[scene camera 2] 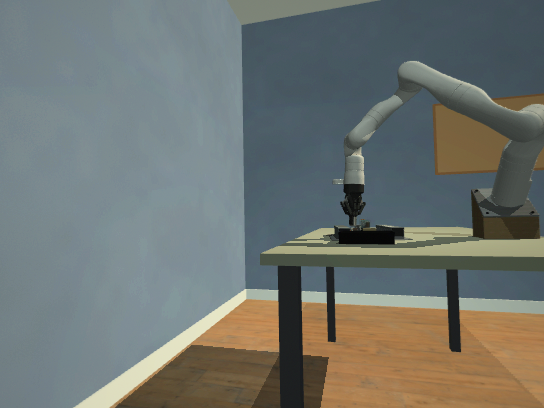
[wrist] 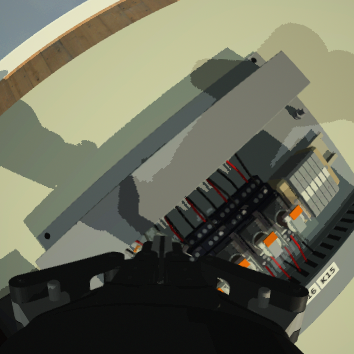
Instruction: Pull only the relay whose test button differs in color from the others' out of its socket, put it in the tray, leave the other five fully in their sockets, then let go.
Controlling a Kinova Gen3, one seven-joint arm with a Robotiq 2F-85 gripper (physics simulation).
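Places are measured from the arm's base along level axes (x up, y ahead, z left), in metres.
Pixels of known places: gripper, between the fingertips: [scene camera 2: 352, 226] [wrist: 161, 247]; arm's base, origin of its link: [scene camera 2: 506, 198].
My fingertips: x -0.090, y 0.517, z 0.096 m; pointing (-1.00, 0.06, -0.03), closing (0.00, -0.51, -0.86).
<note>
For each thing: its top centre in the pictures, then the offset to it from my fingertips. "*": a spot on its surface instead.
- relay, centre of its top: [wrist: 301, 220] dz -0.101, dx +0.025, dy -0.030 m
- slotted black duct, centre of its top: [wrist: 304, 309] [scene camera 2: 388, 225] dz -0.084, dx -0.002, dy -0.126 m
- black box side, a spot on its surface: [scene camera 2: 366, 237] * dz +0.243, dx -0.025, dy -0.068 m
Clear relays with orange test buttons sit in a row of black sockets in the wrist view: one relay [wrist: 292, 216] at the right, one [wrist: 267, 243] left of it, and one [wrist: 241, 265] nearer the gripper. Another orange spot shows through the gripper linkage, and one left of the fingertips. A button of a different color cannot be made out. My gripper [scene camera 2: 353, 222] [wrist: 161, 247] is shut, its fingertips together with no relay between them, low over the left part of the socket row. The fingers and gripper body hide the sockets below. I cannot tell which thing is the tray.
A long grey raised wall [wrist: 220, 112] runs behind the sockets. Grey terminal blocks [wrist: 314, 182] stand at the right end, with a slotted black duct [wrist: 336, 231] in front. Red and black wires run beside the sockets. A black box side [scene camera 2: 366, 237] faces the table's near edge.
</note>
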